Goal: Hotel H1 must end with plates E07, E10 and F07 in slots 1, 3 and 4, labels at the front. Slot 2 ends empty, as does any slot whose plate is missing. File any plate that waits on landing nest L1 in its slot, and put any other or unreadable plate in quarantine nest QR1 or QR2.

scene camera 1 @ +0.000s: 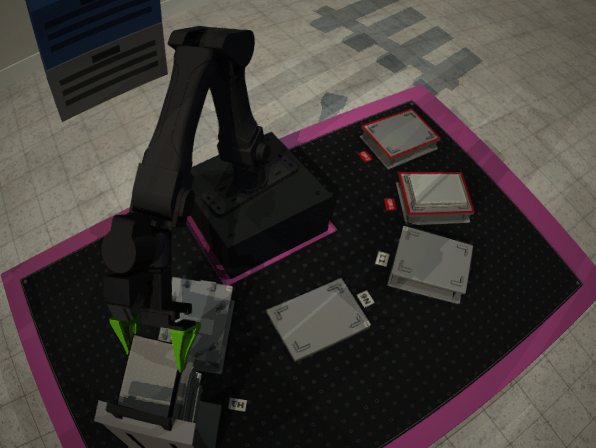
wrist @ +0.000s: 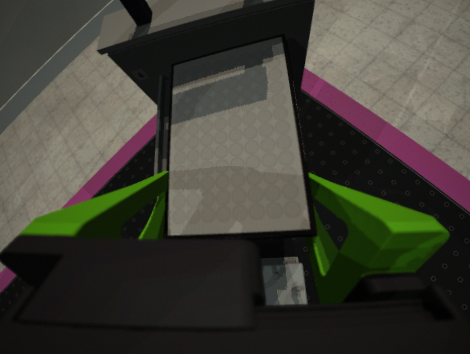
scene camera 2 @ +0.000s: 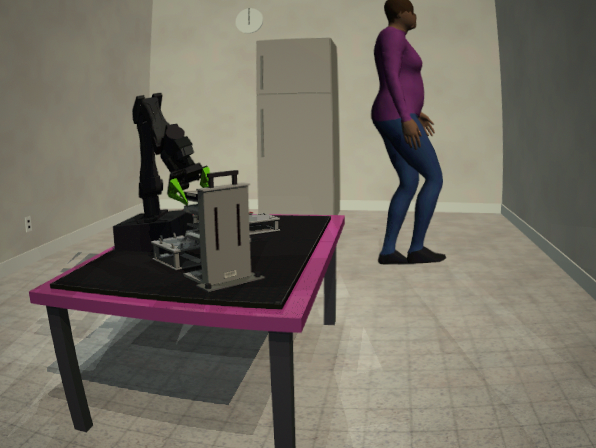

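Seen in the pictures: gripper, between the fingertips: [scene camera 1: 156, 366] [wrist: 234, 177]; arm's base, origin of its link: [scene camera 1: 250, 184] [scene camera 2: 153, 217].
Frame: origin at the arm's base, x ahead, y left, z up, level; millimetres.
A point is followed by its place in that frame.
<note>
Hotel H1 [scene camera 1: 107, 422] @[x 322, y -501, z 163 mm] [scene camera 2: 227, 260] @[x 356, y -468, z -30 mm] stands upright at the table's near left corner; its inner panel [wrist: 295, 50] @[x 295, y -484, z 125 mm] shows a small 4 in the wrist view. A pale lidded plate [scene camera 1: 147, 360] @[x 265, y -390, z 142 mm] [wrist: 235, 145] @[x 276, y -396, z 142 mm] with round wells lies level at the hotel's top. My gripper [scene camera 1: 153, 361] @[x 272, y -383, z 120 mm] [scene camera 2: 197, 195] @[x 272, y -383, z 120 mm] [wrist: 234, 177] @[x 272, y -383, z 120 mm] is shut on this plate, one green finger against each long side. Its label cannot be read. Edges of lower layers [scene camera 1: 192, 397] @[x 320, y -362, z 52 mm] show beside it. Landing nest L1 [scene camera 1: 432, 262] @[x 352, y 184, z -42 mm] bears no plate. One red-rimmed quarantine nest [scene camera 1: 467, 197] @[x 291, y 371, z -38 mm] bears a pale plate [scene camera 1: 440, 189] @[x 236, y 340, z -38 mm]; the other [scene camera 1: 400, 132] @[x 48, y 409, z -53 mm] is empty.
A grey stand with pegs [scene camera 1: 212, 305] @[x 162, y -213, z -33 mm] [scene camera 2: 175, 247] @[x 171, y -318, z -33 mm] is close beside the hotel, under the arm. A flat nest N6 [scene camera 1: 317, 320] @[x 287, y -63, z -81 mm] lies mid-table. The hotel's dark top handle [scene camera 2: 223, 175] @[x 353, y -458, z 192 mm] rises near the fingers. A person [scene camera 2: 405, 85] stands beyond the table.
</note>
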